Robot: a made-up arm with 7 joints.
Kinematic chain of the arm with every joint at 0, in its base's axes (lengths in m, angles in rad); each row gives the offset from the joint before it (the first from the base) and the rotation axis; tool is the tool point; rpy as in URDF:
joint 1: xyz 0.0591 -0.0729 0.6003 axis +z
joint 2: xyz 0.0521 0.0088 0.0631 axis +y
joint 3: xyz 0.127 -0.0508 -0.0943 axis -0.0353 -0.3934 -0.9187
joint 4: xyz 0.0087 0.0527 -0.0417 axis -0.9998 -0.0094 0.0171
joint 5: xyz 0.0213 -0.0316 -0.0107 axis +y
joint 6: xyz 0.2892 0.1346 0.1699 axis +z
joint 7: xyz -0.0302 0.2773 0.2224 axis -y
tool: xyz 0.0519 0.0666 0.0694 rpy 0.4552 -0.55 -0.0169
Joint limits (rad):
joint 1: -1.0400..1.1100
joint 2: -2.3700..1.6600
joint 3: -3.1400..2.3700
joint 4: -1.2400..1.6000
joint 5: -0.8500..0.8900
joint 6: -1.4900..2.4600
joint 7: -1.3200..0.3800
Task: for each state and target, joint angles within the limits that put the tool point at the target. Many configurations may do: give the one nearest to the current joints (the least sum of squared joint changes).
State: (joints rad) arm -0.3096 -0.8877 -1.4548 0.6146 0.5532 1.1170 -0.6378
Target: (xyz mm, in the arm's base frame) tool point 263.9 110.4 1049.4
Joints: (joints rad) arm -0.4714 -0.7568 -0.9422 -0.4068 0.4933 1.2500 -0.3366
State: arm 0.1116 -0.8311 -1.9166 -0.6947 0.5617 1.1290 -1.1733
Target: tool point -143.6 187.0 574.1
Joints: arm 0.0635 -1.1257 -2.1108 -0.3218 0.8900 0.9942 -1.2411
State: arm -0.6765 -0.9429 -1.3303 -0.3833 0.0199 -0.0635 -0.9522
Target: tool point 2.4 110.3 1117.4
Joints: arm -0.5159 -0.8851 -1.2245 -0.6708 -0.4967 0.5049 -0.9464
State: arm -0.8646 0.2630 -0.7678 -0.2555 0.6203 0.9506 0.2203
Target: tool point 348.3 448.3 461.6
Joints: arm -0.5352 0.2525 -0.9615 0.6053 0.8900 0.6914 0.0512
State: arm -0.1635 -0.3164 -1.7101 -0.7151 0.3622 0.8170 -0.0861
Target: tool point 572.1 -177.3 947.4
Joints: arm -0.5116 -0.2116 -1.4808 -1.0789 0.1252 0.9310 -0.0113
